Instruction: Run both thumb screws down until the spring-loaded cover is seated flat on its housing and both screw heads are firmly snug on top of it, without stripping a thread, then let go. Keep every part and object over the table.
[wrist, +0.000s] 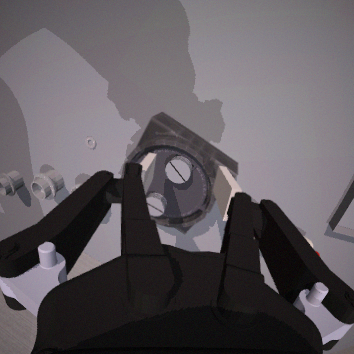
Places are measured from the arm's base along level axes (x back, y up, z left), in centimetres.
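Pixels of known places: gripper, fingertip midpoint: (184, 171).
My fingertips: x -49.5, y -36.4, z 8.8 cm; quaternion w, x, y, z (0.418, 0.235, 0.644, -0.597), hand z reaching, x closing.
For each thing: its top centre in the pictures, then the offset to it from my fingertips. "spot": a spot on its surface instead.
- housing, surface spot: (159, 122) spot: dx +0.0, dy -4.4, dz +5.8 cm
- round dark cover, top centre: (167, 185) dx +4.9, dy -3.4, dz -0.4 cm
- second thumb screw, top centre: (153, 206) dx +8.0, dy -2.2, dz -1.1 cm
- flanged bushing, top centre: (37, 190) dx +26.0, dy -3.5, dz +14.8 cm
- fitting, surface spot: (11, 183) spot: dx +34.4, dy -5.1, dz +22.2 cm
- small ring, top centre: (89, 142) dx +12.6, dy -8.2, dz +12.7 cm
- grey tray edge, surface spot: (342, 210) spot: dx -10.2, dy -7.0, dz -20.2 cm
The housing (159, 122) is a dark grey square block in the middle of the wrist view, with a round dark cover (192, 192) in its ring. One thumb screw (178, 169), a light slotted head, stands on the cover toward the back. The second thumb screw (156, 205) is nearer and to the left, partly hidden by the left finger. My gripper (184, 171) is open, its two pale fingertips apart above the housing, with the first screw head showing between them. Whether the cover is flat on the housing cannot be told from this view.
Several light metal fittings, among them a flanged bushing (47, 185) and another fitting (11, 183), lie at the left. A small ring (86, 142) lies above them. A grey tray edge (342, 210) shows at the right. A red-and-white object (317, 254) is mostly hidden behind the right finger linkage.
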